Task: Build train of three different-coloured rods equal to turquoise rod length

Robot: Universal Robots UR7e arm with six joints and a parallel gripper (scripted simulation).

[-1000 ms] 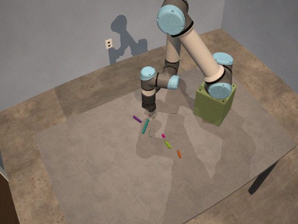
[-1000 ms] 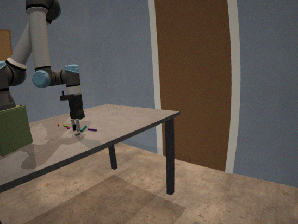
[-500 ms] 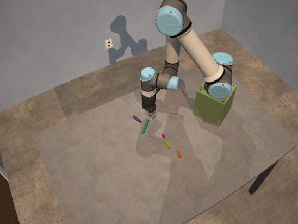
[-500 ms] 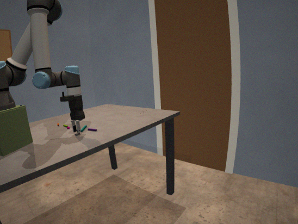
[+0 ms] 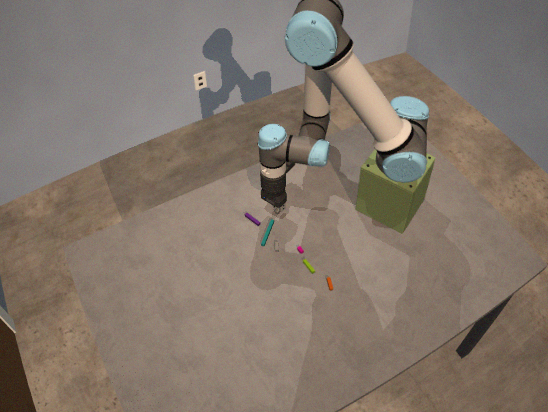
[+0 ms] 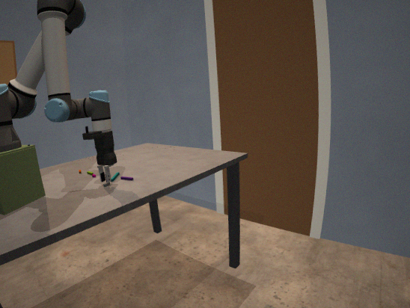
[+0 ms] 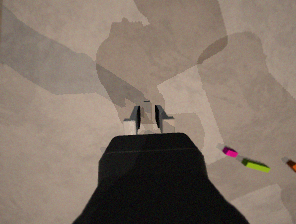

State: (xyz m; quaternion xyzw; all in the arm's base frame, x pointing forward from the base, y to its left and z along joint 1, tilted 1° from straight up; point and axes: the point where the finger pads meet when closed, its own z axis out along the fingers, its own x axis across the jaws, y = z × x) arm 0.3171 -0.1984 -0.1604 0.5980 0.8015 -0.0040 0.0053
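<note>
My hand is 4 cm short of the magenta rod, 17 cm to the right of it and 3 cm above it. The rest, counted from my hand: turquoise rod 8 cm ahead, 5 cm to the left, 3 cm below; purple rod 9 cm ahead, 2 cm to the right, 3 cm below; lime rod 6 cm ahead, 23 cm to the left, 3 cm below.
</note>
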